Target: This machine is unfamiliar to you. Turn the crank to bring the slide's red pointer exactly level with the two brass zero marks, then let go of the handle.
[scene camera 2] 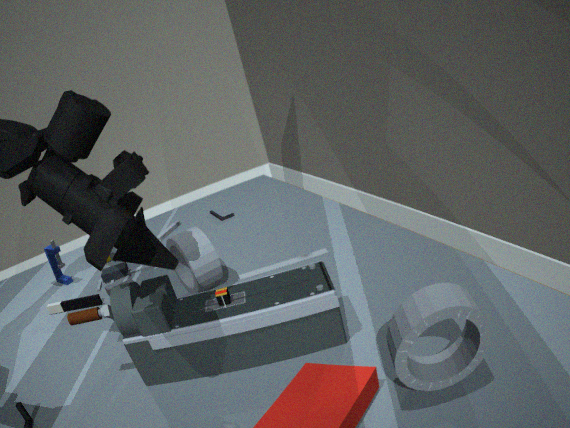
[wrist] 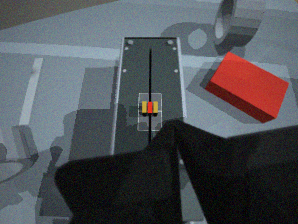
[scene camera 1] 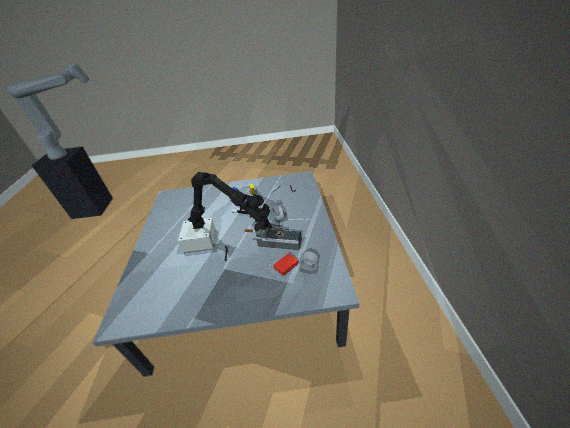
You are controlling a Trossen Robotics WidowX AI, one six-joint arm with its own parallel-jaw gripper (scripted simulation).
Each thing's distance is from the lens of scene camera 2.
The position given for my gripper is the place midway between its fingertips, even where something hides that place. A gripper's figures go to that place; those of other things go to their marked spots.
my gripper (scene camera 2: 176,265): 56 cm
slide machine (scene camera 2: 292,313): 55 cm
